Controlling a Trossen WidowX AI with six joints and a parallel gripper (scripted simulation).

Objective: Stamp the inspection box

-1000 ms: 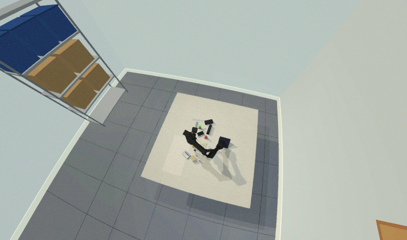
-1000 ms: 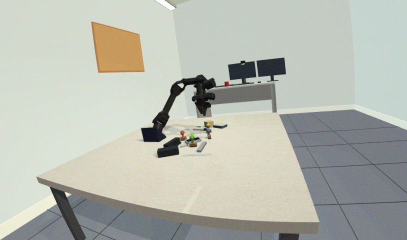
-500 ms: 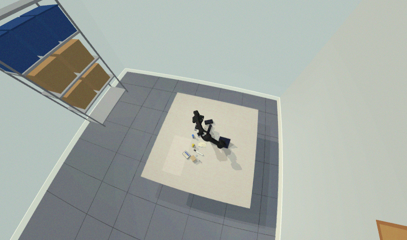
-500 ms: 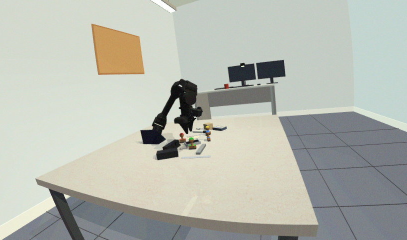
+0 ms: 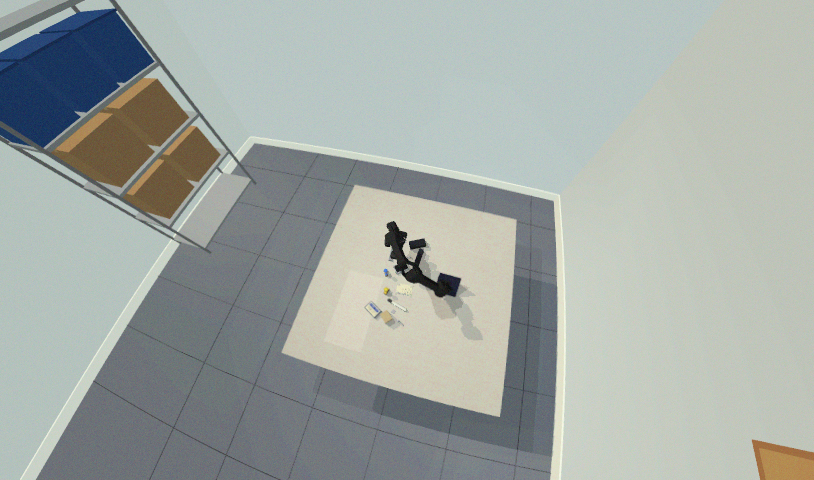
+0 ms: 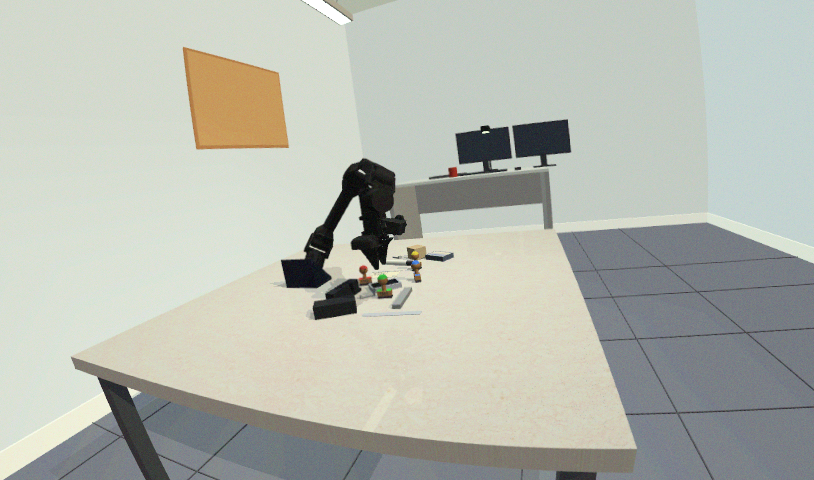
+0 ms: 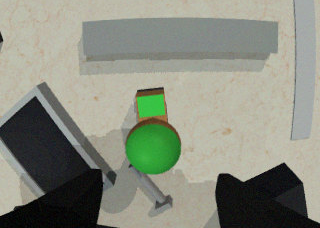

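My gripper tip is now 30 mm past the ink pad, 80 mm to the right of it and 90 mm above it. Round my gripper tip: blue-knobbed stamp (60 mm ahead, 140 mm to the left, 70 mm below); then ruler (60 mm ahead, 110 mm to the right, 90 mm below); then grey block (60 mm ahead, 20 mm to the right, 80 mm below).
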